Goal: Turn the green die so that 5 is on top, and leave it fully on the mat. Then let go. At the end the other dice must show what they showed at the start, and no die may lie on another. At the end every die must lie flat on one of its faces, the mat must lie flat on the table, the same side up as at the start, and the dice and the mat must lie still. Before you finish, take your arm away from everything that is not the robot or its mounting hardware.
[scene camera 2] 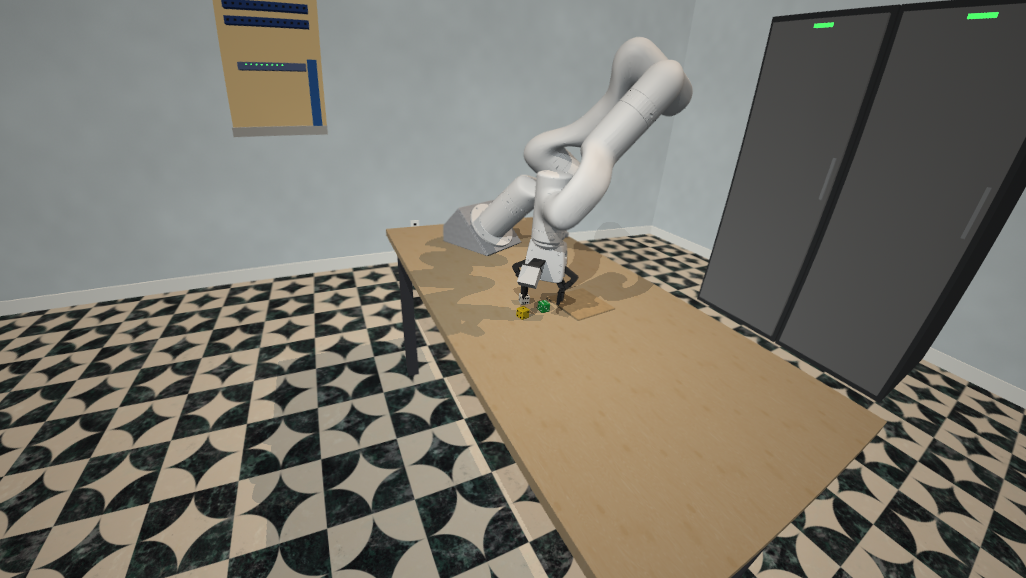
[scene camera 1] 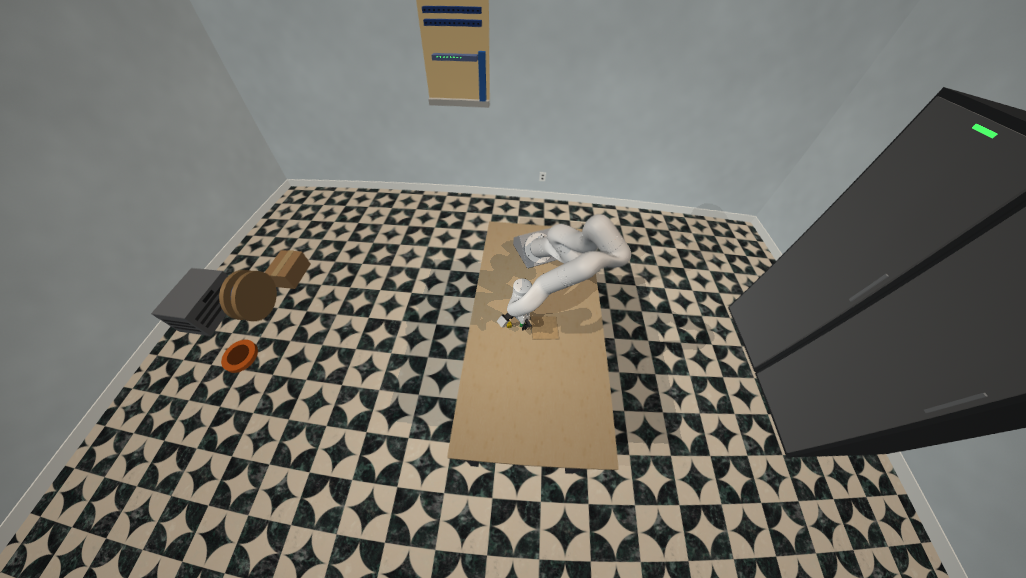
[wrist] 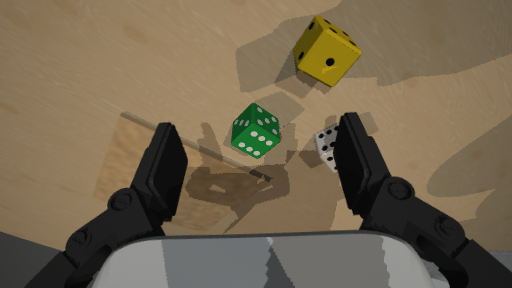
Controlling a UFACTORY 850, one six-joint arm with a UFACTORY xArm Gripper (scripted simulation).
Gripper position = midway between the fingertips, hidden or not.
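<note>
There is a green die [wrist: 255,131] to be seen, along with a yellow die [wrist: 324,52]. I also see a tan mat [wrist: 213,187]. As for my gripper [scene camera 2: 541,299], it is visible to me in the wrist view too, where it is at [wrist: 257,137].
</note>
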